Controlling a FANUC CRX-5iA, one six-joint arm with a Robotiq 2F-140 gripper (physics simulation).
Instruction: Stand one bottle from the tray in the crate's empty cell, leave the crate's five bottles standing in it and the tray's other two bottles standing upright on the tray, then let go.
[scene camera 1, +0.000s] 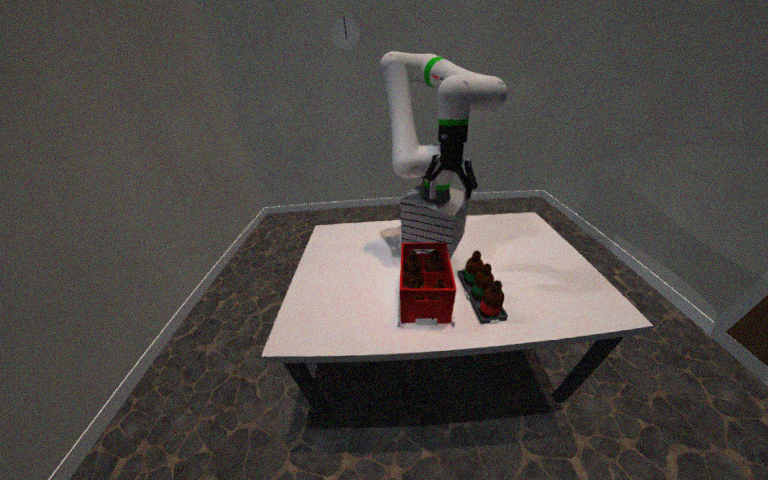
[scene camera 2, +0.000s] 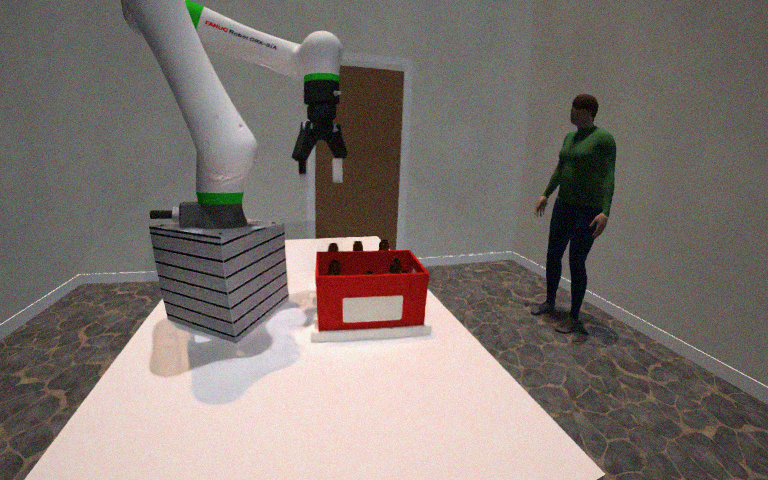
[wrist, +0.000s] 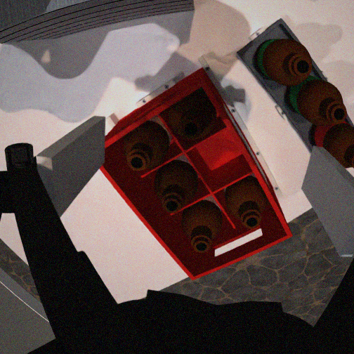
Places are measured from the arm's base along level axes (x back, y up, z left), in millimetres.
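Pixels of known places: gripper, fingertip midpoint: (scene camera 1: 447, 202) (scene camera 2: 322, 185); arm's base at its link origin: (scene camera 2: 220, 224).
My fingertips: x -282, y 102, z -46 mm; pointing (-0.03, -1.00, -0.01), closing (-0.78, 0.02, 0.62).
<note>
Ahead of a thing's pixels: the offset from my fingertips to its top centre. "pt": to the spot under its first point. Level surfaces: height alone.
The red crate @[dx -98, dy -192, dz -107 mm] (scene camera 1: 427, 308) (scene camera 2: 328, 300) (wrist: 160, 102) stands on the table with five brown bottles in it. The wrist view shows bottles (wrist: 149, 140) (wrist: 176, 180) (wrist: 201, 220) in one row and bottles (wrist: 189, 120) (wrist: 244, 197) at the ends of the other. The empty cell (wrist: 220, 155) lies between those two. The dark tray @[pt dx -192, dy -357, dz +64 mm] (scene camera 1: 472, 304) (wrist: 251, 55) beside the crate bears three upright bottles: two green-labelled bottles @[dx -59, dy -207, dz +120 mm] (scene camera 1: 474, 264) @[dx -145, dy -207, dz +122 mm] (scene camera 1: 483, 277) (wrist: 286, 60) (wrist: 320, 102) and a red-labelled bottle @[dx -237, dy -207, dz +114 mm] (scene camera 1: 492, 297) (wrist: 341, 142). My gripper (scene camera 1: 451, 191) (scene camera 2: 320, 170) is open and empty, high above the crate.
The striped robot pedestal (scene camera 1: 427, 221) (scene camera 2: 226, 283) stands close behind the crate on the white table @[dy -367 mm] (scene camera 1: 339, 294) (scene camera 2: 339, 407). A light strip @[pt dx -70, dy -346, dz -207 mm] (scene camera 2: 370, 333) runs along the crate's base. A person (scene camera 2: 586, 164) stands on the floor beyond the table.
</note>
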